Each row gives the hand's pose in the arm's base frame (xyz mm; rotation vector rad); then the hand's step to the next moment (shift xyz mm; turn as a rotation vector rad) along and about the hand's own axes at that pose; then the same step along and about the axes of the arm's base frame.
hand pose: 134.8 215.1 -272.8 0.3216 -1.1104 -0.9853
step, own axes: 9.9 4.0 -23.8 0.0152 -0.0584 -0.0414
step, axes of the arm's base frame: 23.4 -11.3 -2.1 0.0078 -0.0546 -0.0482
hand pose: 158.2 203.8 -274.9 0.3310 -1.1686 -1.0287
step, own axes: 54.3 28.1 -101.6 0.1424 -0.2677 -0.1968
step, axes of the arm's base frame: 103.6 -56.8 10.7 0.0435 -0.3104 -0.1802
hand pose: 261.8 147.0 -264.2 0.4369 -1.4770 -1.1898
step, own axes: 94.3 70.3 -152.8 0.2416 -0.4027 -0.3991
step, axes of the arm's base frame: 132.1 -111.0 86.1 0.1494 -0.5326 -0.2717
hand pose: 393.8 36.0 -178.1 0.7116 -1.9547 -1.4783
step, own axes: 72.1 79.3 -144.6 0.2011 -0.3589 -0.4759
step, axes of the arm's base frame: 49.2 -127.2 117.4 0.2297 -0.5436 -0.2180
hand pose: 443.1 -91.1 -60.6 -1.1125 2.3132 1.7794
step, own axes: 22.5 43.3 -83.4 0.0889 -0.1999 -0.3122
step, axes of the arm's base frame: -7.4 -78.3 56.1 0.1637 -0.3309 -0.0952
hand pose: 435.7 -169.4 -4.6 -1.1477 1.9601 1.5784
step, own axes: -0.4 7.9 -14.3 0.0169 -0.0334 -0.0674
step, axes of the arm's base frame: -3.1 -12.9 9.6 0.0291 -0.0702 -0.0128
